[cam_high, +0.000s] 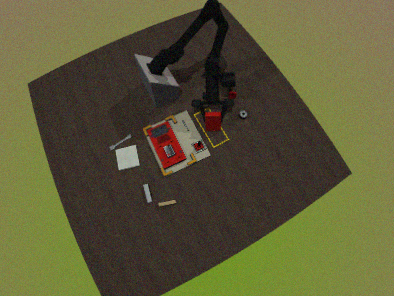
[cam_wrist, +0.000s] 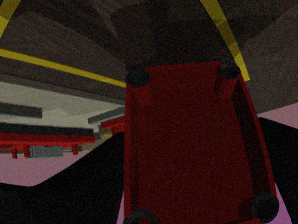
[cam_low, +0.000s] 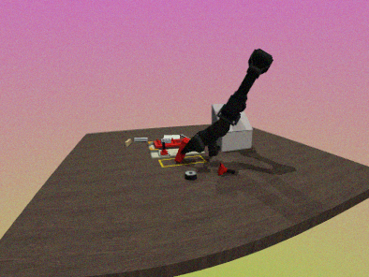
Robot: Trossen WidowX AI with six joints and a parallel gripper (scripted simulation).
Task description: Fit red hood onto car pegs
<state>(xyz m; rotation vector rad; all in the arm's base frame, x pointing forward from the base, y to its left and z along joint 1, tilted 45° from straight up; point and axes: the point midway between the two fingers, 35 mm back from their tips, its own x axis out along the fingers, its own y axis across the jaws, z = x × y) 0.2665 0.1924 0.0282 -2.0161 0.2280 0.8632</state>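
The red hood is 1 cm above my gripper tip. From my gripper tip the other things lie so: wooden peg (23 cm ahead, 34 cm to the right, 3 cm below); then black-and-white wheel (2 cm ahead, 16 cm to the left, 4 cm below); then jig plate (20 cm to the right, 3 cm below).
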